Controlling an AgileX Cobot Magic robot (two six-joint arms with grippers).
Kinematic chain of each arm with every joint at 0, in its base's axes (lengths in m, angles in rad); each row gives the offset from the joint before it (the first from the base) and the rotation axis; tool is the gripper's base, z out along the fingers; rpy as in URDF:
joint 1: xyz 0 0 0.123 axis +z
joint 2: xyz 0 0 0 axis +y
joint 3: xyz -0.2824 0 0.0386 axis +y
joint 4: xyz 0.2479 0 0.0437 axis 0.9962 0 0.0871
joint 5: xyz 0 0 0 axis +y
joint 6: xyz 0.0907 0 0.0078 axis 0.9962 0 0.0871
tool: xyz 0 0 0 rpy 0 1.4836 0
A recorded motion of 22 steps. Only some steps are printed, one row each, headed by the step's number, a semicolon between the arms.
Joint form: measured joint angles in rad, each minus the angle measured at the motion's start. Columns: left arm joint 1, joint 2, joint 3, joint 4, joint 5, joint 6; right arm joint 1, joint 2, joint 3, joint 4, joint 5, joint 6.
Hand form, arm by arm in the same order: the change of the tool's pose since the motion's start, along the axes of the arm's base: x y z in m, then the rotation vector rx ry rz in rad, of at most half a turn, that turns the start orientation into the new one. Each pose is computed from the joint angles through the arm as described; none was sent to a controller.
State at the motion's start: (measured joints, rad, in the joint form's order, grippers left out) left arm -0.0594 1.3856 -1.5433 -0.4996 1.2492 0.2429; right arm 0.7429 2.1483 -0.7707 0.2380 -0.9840 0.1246
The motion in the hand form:
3: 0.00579 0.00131 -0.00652 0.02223 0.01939 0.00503; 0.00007 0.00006 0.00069 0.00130 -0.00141 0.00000
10: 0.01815 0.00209 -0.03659 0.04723 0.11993 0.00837; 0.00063 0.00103 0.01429 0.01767 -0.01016 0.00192
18: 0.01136 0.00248 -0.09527 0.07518 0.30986 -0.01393; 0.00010 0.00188 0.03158 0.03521 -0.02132 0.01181
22: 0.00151 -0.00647 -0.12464 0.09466 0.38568 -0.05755; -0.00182 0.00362 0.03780 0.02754 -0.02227 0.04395
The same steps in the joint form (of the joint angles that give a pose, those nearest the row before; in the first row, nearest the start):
3: 0.0000 0.0184 0.0022 0.0216 0.0000 0.0000; 0.0000 -0.0019 0.0000 0.0000 0.0000 0.0000
10: 0.0000 0.0628 0.0615 0.0408 -0.0021 0.0000; 0.0000 -0.0460 0.0000 0.0000 0.0273 0.0000
18: -0.0021 0.0742 0.2592 0.0471 -0.0100 0.0246; 0.0000 -0.1031 0.0019 -0.0074 0.0634 0.0000
22: -0.0387 0.0755 0.3678 0.0484 -0.0361 0.0444; 0.0000 -0.1272 0.0034 -0.0397 0.0909 0.0000

